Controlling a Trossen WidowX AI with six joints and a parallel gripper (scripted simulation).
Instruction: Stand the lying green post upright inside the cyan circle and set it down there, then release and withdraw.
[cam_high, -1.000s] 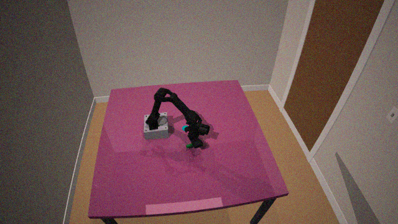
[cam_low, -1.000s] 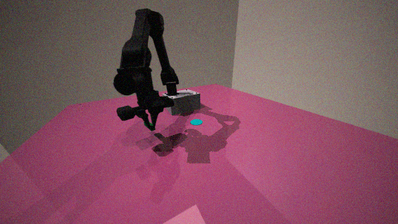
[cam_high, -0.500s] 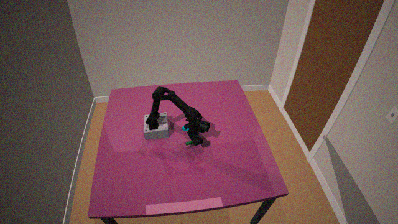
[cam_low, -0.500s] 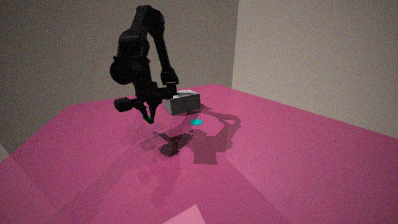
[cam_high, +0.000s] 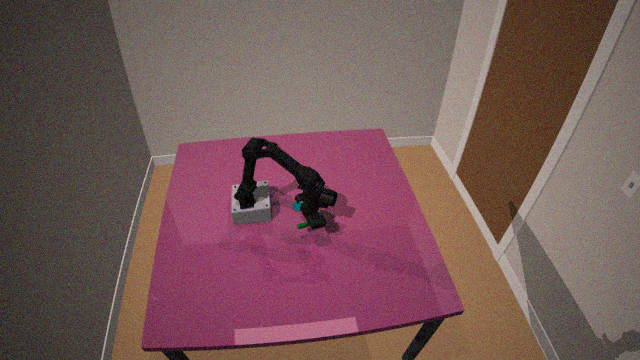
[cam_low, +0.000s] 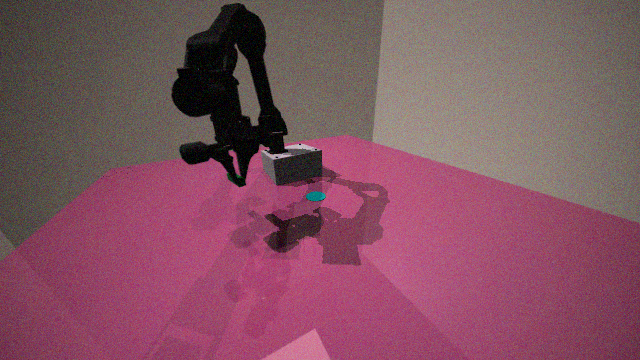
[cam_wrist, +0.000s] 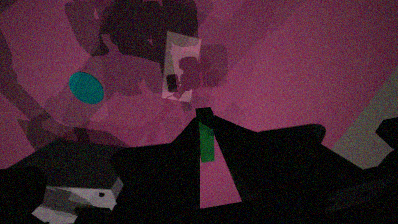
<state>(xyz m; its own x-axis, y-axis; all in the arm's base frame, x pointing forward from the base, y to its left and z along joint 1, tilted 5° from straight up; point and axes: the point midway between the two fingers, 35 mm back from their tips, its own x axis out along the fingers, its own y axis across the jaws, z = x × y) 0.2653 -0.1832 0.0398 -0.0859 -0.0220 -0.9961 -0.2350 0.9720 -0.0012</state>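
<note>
Now: gripper tip 21 cm to the right of the cyan circle, 11 cm above it and 2 cm past it. The rest, counted from my gripper tip: green post (2 cm behind, 1 cm to the right).
</note>
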